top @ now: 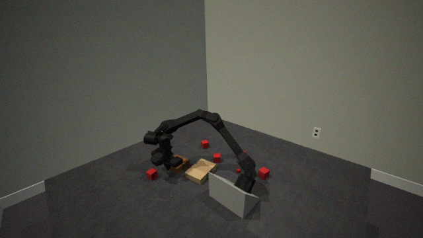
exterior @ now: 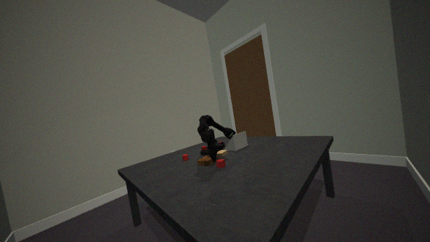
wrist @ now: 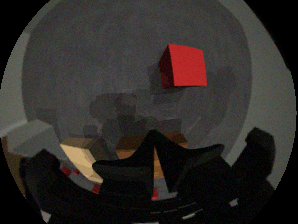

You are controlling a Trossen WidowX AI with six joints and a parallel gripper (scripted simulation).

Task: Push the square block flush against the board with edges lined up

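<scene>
My gripper tip is now 6 cm to the left of the square block and 1 cm short of it. Also, from my gripper tip: board 14 cm behind, 12 cm to the right.
</scene>
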